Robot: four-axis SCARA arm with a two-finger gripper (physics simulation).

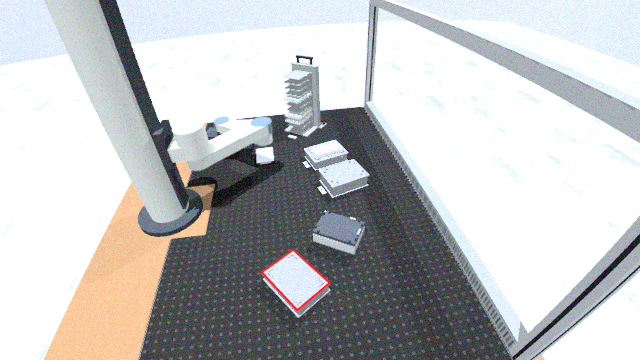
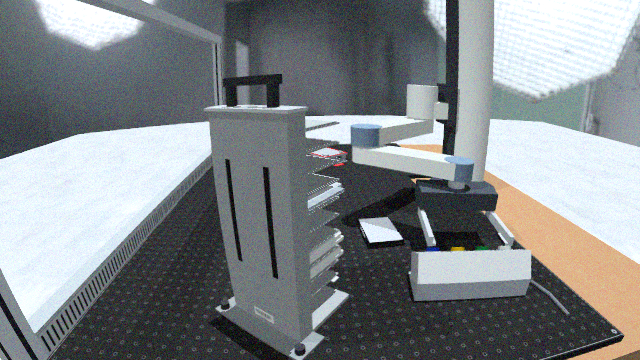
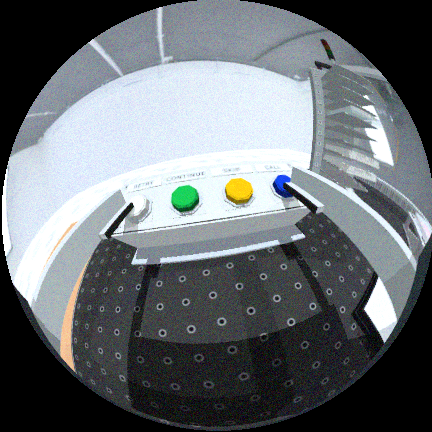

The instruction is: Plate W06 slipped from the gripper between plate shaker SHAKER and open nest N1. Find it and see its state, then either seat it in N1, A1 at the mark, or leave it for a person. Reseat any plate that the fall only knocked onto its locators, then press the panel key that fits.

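Pixels of known places: gripper, fingertip midpoint: (image 2: 472, 241) (image 3: 204, 182); arm's base, origin of the base link: (image 1: 171, 212).
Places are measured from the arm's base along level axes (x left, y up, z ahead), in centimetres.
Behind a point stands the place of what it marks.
Observation:
My gripper (image 2: 470, 243) {x 49.2, y 9.1, z 24.2 cm} (image 3: 204, 182) {x 49.2, y 9.1, z 24.2 cm} is open and empty. Its fingers are spread above the white key panel (image 2: 472, 267) {x 54.8, y 7.3, z 26.7 cm} (image 3: 215, 226) {x 48.2, y 5.1, z 24.4 cm}, which has a white RETRY key (image 3: 139, 208) {x 50.1, y 7.9, z 17.9 cm}, a green CONTINUE key (image 3: 185, 199) {x 49.4, y 7.9, z 22.3 cm}, a yellow SKIP key (image 3: 239, 191) {x 48.6, y 8.0, z 27.0 cm} and a blue CALL key (image 3: 282, 186). The right finger partly covers the blue key. A flat white block (image 1: 265, 155) {x 28.2, y 2.7, z 37.8 cm} (image 2: 381, 230) {x 29.7, y 2.7, z 37.2 cm} with a dark underside lies on the deck beside the panel. A dark-topped unit (image 1: 340, 227) {x -24.4, y 6.8, z 61.9 cm} and two pale units (image 1: 326, 152) {x 17.5, y 7.8, z 64.5 cm} (image 1: 345, 175) {x 1.4, y 6.9, z 69.2 cm} stand on the deck. Their names and W06's label are not readable.
A tall plate rack (image 1: 312, 92) (image 2: 255, 200) {x 58.7, y 23.1, z 60.9 cm} (image 3: 317, 120) {x 59.7, y 18.4, z 54.8 cm} with many shelves stands past the pale units. A red-outlined pale unit (image 1: 296, 280) {x -40.4, y 5.3, z 46.2 cm} stands near the front. The arm's column (image 1: 125, 125) {x -7.1, y 41.8, z 2.4 cm} (image 2: 475, 85) {x 7.1, y 36.9, z 2.3 cm} rises at the deck's edge. A framed guard rail (image 1: 440, 210) {x -22.7, y 6.0, z 97.6 cm} runs along the far side.

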